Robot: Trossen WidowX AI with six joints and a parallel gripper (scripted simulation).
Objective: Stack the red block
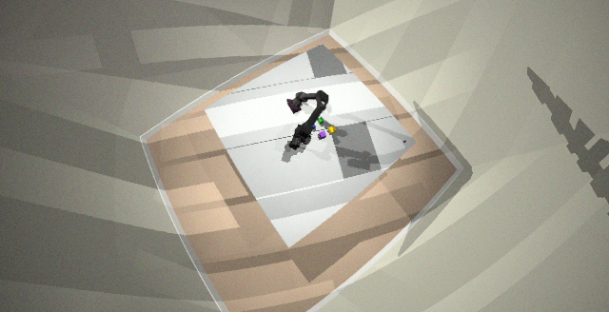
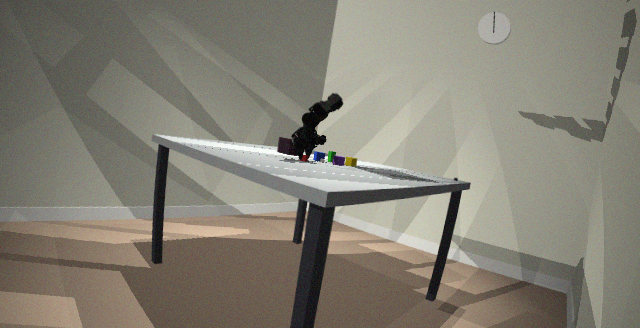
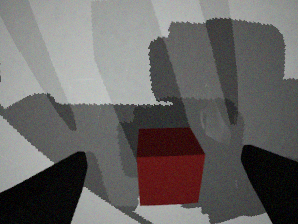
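My gripper tip is 6 cm past the blue block, 15 cm to the right of it and 1 cm below it. Round my gripper tip: red block (1 cm above); purple block (5 cm ahead, 18 cm to the left, 1 cm above); yellow block (5 cm ahead, 27 cm to the left, 1 cm above).
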